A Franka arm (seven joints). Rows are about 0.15 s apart.
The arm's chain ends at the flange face. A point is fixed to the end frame.
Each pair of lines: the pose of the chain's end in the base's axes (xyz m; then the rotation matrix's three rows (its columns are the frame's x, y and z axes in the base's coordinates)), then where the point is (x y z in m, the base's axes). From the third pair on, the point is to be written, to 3 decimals.
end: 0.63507 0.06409 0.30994; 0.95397 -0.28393 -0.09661; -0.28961 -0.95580 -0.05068; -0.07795 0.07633 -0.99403
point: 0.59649 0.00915 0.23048
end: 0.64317 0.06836 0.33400; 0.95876 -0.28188 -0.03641; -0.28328 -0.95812 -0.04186; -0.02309 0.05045 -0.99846
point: 0.60978 0.01395 0.25187
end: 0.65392 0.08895 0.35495; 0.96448 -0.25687 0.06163; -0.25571 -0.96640 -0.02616; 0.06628 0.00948 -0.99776
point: 0.630 0.035 0.269
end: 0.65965 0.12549 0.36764; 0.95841 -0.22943 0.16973; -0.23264 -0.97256 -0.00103; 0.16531 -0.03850 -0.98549
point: 0.647 0.073 0.279
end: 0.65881 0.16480 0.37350; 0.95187 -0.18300 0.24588; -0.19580 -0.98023 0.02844; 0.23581 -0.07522 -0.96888
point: 0.655 0.114 0.283
